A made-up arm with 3 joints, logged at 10 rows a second.
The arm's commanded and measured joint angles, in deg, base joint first. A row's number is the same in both.
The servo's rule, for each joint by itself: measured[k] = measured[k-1] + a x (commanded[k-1-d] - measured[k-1]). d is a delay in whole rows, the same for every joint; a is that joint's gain. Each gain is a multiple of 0.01, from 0.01 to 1. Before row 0 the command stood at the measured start. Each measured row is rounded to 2 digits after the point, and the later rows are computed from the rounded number. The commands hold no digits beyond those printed.
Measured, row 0: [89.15 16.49 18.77]
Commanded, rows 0 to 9: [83.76 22.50 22.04]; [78.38 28.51 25.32]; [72.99 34.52 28.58]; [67.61 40.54 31.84]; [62.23 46.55 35.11]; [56.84 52.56 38.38]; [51.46 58.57 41.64]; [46.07 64.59 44.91]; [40.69 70.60 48.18]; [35.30 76.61 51.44]
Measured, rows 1 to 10: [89.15 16.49 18.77]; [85.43 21.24 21.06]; [80.57 26.98 24.04]; [75.34 32.94 27.22]; [70.01 38.94 30.45]; [64.64 44.95 33.71]; [59.26 50.96 36.98]; [53.88 56.97 40.24]; [48.49 62.99 43.51]; [43.11 69.00 46.78]
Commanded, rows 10 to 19: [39.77 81.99 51.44]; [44.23 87.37 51.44]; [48.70 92.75 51.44]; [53.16 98.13 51.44]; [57.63 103.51 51.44]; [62.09 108.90 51.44]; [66.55 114.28 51.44]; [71.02 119.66 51.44]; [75.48 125.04 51.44]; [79.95 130.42 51.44]
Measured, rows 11 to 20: [37.72 75.01 50.04]; [39.13 80.52 51.02]; [42.65 85.93 51.31]; [46.82 91.32 51.40]; [51.19 96.70 51.43]; [55.63 102.08 51.44]; [60.09 107.47 51.44]; [64.55 112.85 51.44]; [69.01 118.23 51.44]; [73.47 123.61 51.44]
